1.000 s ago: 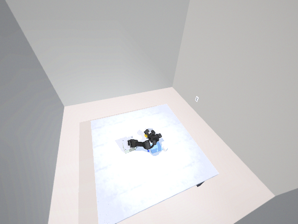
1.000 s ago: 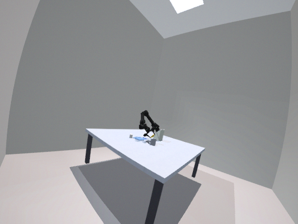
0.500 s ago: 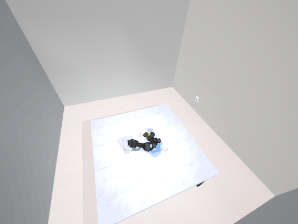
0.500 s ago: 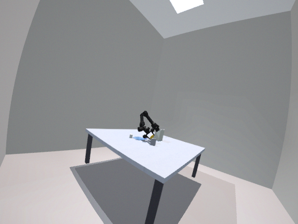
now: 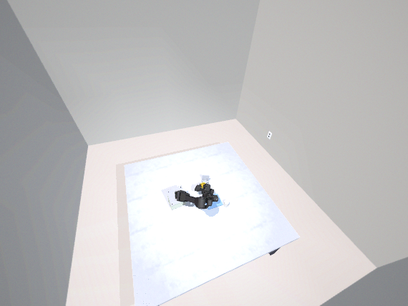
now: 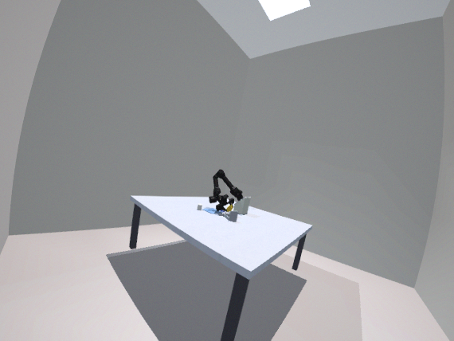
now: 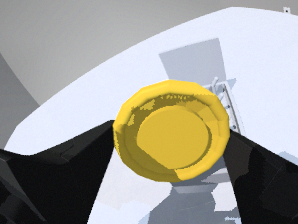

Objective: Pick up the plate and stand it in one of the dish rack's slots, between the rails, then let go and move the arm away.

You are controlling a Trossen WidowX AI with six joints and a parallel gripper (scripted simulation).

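Right now the grey dish rack is 3 cm ahead of my gripper tip, 4 cm to the left of it and 4 cm below it. The rest, counted from my gripper tip: yellow plate (1 cm to the right); blue mat (5 cm ahead, 16 cm to the right, 7 cm below); white cup (16 cm ahead, 23 cm to the right, 4 cm below).
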